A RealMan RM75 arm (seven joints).
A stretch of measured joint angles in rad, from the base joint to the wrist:
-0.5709 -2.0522 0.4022 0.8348 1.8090 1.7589 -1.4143
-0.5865 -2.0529 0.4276 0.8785 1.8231 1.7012 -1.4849
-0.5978 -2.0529 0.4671 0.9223 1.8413 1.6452 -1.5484
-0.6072 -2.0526 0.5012 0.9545 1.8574 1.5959 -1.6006
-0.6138 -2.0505 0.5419 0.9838 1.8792 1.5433 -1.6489
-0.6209 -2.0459 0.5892 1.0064 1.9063 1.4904 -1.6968
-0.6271 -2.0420 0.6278 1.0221 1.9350 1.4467 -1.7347
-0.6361 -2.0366 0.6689 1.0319 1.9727 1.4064 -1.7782
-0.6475 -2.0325 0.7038 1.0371 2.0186 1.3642 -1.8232
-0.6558 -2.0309 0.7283 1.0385 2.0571 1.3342 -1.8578
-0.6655 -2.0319 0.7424 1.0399 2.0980 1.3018 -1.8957
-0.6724 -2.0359 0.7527 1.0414 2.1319 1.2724 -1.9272
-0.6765 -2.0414 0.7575 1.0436 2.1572 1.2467 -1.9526
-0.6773 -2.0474 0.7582 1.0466 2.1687 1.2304 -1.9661
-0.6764 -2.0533 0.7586 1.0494 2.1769 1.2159 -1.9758
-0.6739 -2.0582 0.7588 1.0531 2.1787 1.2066 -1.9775
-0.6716 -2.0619 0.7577 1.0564 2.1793 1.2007 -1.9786
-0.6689 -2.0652 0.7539 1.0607 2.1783 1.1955 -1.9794
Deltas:
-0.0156 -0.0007 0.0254 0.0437 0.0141 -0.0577 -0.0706
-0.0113 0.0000 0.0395 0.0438 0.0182 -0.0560 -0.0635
-0.0094 0.0003 0.0341 0.0322 0.0161 -0.0493 -0.0522
-0.0066 0.0021 0.0407 0.0293 0.0218 -0.0526 -0.0483
-0.0071 0.0046 0.0473 0.0226 0.0271 -0.0529 -0.0479
-0.0062 0.0039 0.0386 0.0157 0.0287 -0.0437 -0.0379
-0.0090 0.0054 0.0411 0.0098 0.0377 -0.0403 -0.0435
-0.0114 0.0041 0.0349 0.0052 0.0459 -0.0422 -0.0450
-0.0083 0.0016 0.0245 0.0014 0.0385 -0.0300 -0.0346
-0.0097 -0.0010 0.0141 0.0014 0.0409 -0.0324 -0.0379
-0.0069 -0.0040 0.0103 0.0015 0.0339 -0.0294 -0.0315
-0.0041 -0.0055 0.0048 0.0022 0.0253 -0.0257 -0.0254
-0.0008 -0.0060 0.0007 0.0030 0.0115 -0.0163 -0.0135
0.0009 -0.0059 0.0004 0.0028 0.0082 -0.0145 -0.0097
0.0025 -0.0049 0.0002 0.0037 0.0018 -0.0093 -0.0017
0.0023 -0.0037 -0.0011 0.0033 0.0006 -0.0059 -0.0011
0.0027 -0.0033 -0.0038 0.0043 -0.0010 -0.0052 -0.0008

